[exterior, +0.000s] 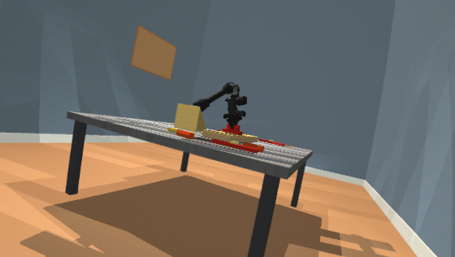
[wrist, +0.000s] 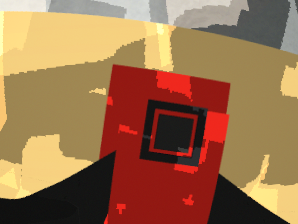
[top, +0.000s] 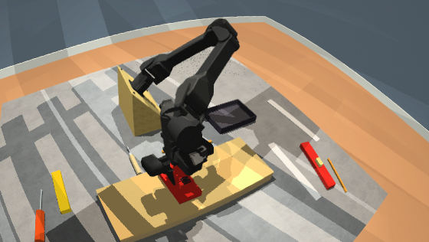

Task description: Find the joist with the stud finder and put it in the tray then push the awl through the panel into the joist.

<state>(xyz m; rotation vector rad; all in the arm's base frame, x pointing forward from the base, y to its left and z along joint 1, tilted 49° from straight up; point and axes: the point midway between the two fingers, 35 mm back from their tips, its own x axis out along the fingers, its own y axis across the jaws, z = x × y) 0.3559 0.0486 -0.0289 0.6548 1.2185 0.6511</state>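
The dark tray lies 32 cm to the left of my gripper tip, 25 cm behind it and 5 cm below it. The rest, counted from my gripper tip: awl: 18 cm behind, 9 cm to the right, 6 cm below; then yellow bar: 38 cm to the right, 12 cm behind, 6 cm below; then stud finder: 2 cm above, 1 cm ahead.
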